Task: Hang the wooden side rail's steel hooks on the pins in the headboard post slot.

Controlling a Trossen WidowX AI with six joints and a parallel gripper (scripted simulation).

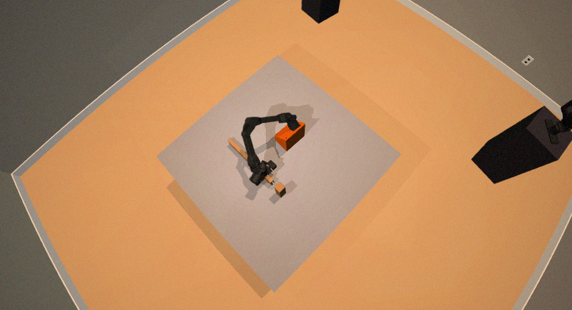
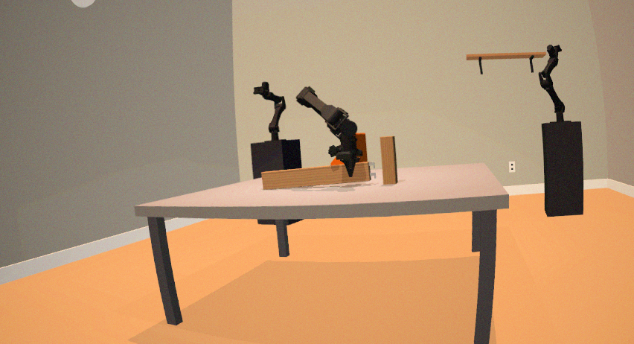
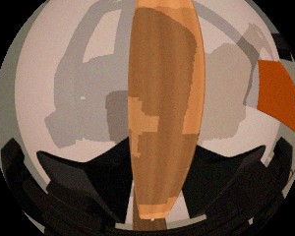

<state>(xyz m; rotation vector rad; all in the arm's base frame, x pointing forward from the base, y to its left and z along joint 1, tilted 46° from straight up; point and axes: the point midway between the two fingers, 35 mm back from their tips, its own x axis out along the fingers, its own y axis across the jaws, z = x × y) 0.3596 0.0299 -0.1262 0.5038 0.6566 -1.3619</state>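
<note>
The headboard post lies 15 cm to the left of my gripper tip, 5 cm above it and 2 cm behind it.
</note>
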